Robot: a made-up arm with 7 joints. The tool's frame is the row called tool.
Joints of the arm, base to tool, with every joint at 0 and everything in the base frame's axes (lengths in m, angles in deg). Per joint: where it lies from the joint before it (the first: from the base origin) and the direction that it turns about. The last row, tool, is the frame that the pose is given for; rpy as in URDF.
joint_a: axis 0 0 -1 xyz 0.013 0.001 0.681
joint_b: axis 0 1 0 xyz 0.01 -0.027 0.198
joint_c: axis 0 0 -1 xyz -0.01 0.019 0.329
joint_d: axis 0 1 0 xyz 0.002 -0.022 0.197
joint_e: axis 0 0 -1 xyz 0.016 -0.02 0.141
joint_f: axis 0 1 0 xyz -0.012 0.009 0.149
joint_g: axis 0 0 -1 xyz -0.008 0.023 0.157
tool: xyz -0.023 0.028 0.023 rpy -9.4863 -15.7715 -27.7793
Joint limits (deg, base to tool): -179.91..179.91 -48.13..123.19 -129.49..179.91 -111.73..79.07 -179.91..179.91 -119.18..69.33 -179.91..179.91
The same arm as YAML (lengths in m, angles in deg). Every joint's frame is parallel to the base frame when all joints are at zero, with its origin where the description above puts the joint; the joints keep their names.
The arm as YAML. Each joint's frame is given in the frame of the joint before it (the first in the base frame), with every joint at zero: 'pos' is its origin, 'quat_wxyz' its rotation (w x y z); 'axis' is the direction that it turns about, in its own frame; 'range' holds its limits. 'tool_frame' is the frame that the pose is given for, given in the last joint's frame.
length_unit: m
angle_unit: deg
joints:
  - joint: joint_a
    pos: [0.013, 0.001, 0.681]
    quat_wxyz: [1.0, 0.0, 0.0, 0.0]
    axis: [0.0, 0.0, -1.0]
    range: [-179.91, 179.91]
  - joint: joint_b
    pos: [0.01, -0.027, 0.198]
    quat_wxyz: [1.0, 0.0, 0.0, 0.0]
    axis: [0.0, 1.0, 0.0]
    range: [-48.13, 123.19]
  - joint: joint_c
    pos: [-0.01, 0.019, 0.329]
    quat_wxyz: [1.0, 0.0, 0.0, 0.0]
    axis: [0.0, 0.0, -1.0]
    range: [-129.49, 179.91]
  - joint: joint_d
    pos: [0.002, -0.022, 0.197]
    quat_wxyz: [1.0, 0.0, 0.0, 0.0]
    axis: [0.0, 1.0, 0.0]
    range: [-111.73, 79.07]
  - joint: joint_e
    pos: [0.016, -0.02, 0.141]
    quat_wxyz: [1.0, 0.0, 0.0, 0.0]
    axis: [0.0, 0.0, -1.0]
    range: [-179.91, 179.91]
  - joint: joint_f
    pos: [-0.012, 0.009, 0.149]
    quat_wxyz: [1.0, 0.0, 0.0, 0.0]
    axis: [0.0, 1.0, 0.0]
    range: [-119.18, 69.33]
  - joint: joint_g
    pos: [-0.008, 0.023, 0.157]
    quat_wxyz: [1.0, 0.0, 0.0, 0.0]
    axis: [0.0, 0.0, -1.0]
    range: [-179.91, 179.91]
tool_frame:
  pos: [-0.023, 0.028, 0.023]
  quat_wxyz: [0.955564, -0.112334, -0.113068, -0.247981]

